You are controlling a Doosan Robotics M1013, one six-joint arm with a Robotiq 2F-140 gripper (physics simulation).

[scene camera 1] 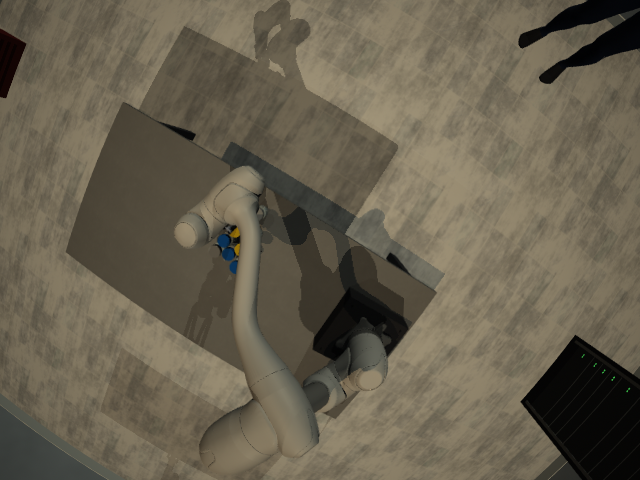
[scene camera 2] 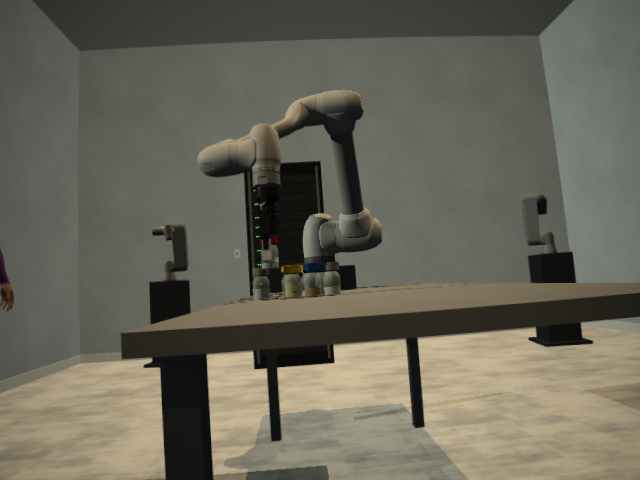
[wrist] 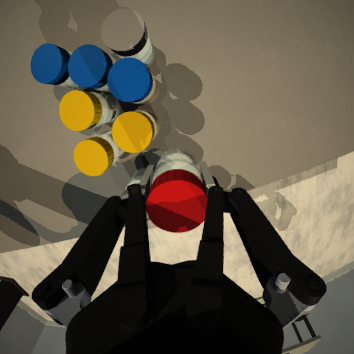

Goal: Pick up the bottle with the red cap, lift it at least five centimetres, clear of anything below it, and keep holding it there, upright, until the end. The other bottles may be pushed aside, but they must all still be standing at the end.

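Pixels of known places: gripper, fingertip midpoint: (scene camera 2: 270, 260); arm's base, origin of the base link: (scene camera 1: 363, 341).
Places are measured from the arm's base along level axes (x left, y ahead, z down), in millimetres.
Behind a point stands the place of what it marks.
Observation:
The red-capped bottle (scene camera 2: 273, 239) {x -53, y 789, z -79 mm} (wrist: 177, 202) {x -67, y 771, z -93 mm} is upright between the fingers of my gripper (scene camera 2: 267, 250) {x -71, y 770, z -15 mm} (wrist: 176, 172) {x -71, y 770, z -15 mm}, which is shut on it. In scene camera 2 its base hangs above the table, at about the height of the nearby caps. Three blue-capped bottles (scene camera 1: 223, 239) {x 47, y 735, z 3 mm} (scene camera 2: 312, 284) {x 56, y 759, z 69 mm} (wrist: 130, 80) {x 50, y 734, z 2 mm} and three yellow-capped bottles (scene camera 1: 237, 249) {x 39, y 664, z 2 mm} (scene camera 2: 292, 285) {x -9, y 748, z 68 mm} (wrist: 132, 132) {x -13, y 722, z 2 mm} stand in a group; some are hidden in the scene views. A grey-capped bottle (scene camera 2: 331, 281) {x 117, y 763, z 64 mm} (wrist: 123, 31) {x 111, y 737, z 2 mm} stands beside the blue ones. Another grey-topped bottle (scene camera 2: 261, 287) {x -118, y 720, z 68 mm} stands at the left below the gripper.
The bottles stand on the large brown table (scene camera 1: 155, 206) {x 193, y 1108, z 107 mm} (scene camera 2: 361, 312) {x 215, y 1461, z 107 mm} (wrist: 280, 100) {x -3, y 991, z 107 mm}. Its edge passes beneath the gripper region in the wrist view. In scene camera 1 a second small arm (scene camera 1: 368, 356) {x -45, y 44, z -223 mm} is on a black stand (scene camera 1: 330, 330) {x 52, y 146, z -4 mm} near the table's right end.

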